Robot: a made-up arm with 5 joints.
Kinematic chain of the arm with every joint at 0, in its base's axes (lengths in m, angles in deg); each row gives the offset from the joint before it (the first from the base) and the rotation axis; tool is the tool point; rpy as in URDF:
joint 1: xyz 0 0 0.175 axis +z
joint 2: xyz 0 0 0 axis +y
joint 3: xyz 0.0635 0 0.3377 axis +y
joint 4: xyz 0.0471 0 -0.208 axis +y
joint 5: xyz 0.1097 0 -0.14 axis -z
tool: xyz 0 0 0 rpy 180 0 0
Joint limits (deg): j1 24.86..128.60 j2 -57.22..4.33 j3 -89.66..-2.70 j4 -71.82..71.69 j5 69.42..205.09
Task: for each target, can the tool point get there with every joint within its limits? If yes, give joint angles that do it. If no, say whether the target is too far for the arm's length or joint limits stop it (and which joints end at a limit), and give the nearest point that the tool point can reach.
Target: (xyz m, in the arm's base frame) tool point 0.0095 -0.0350 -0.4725
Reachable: no: joint limits stop it (at a limit: joint 1, joint 2, joint 3) | nearest point 0.0899 0.0416 0.1225 | short by 0.605 m
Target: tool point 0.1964 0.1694 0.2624
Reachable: yes | joints 40.78 -16.54 -25.00 36.55 133.12
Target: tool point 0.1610 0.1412 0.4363
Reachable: yes | joints 41.25 -40.13 -40.67 45.58 135.36
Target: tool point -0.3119 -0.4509 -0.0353
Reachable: no: joint limits stop it (at a limit: joint 1, joint 2, joint 3, joint 4) | nearest point -0.0171 0.0214 0.1524 | short by 0.588 m
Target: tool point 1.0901 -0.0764 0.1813
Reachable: no: too far | nearest point 0.4129 0.1913 0.3696 | short by 0.752 m
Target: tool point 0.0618 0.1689 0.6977
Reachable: yes | joints 69.92 -18.61 -59.99 -58.72 140.63
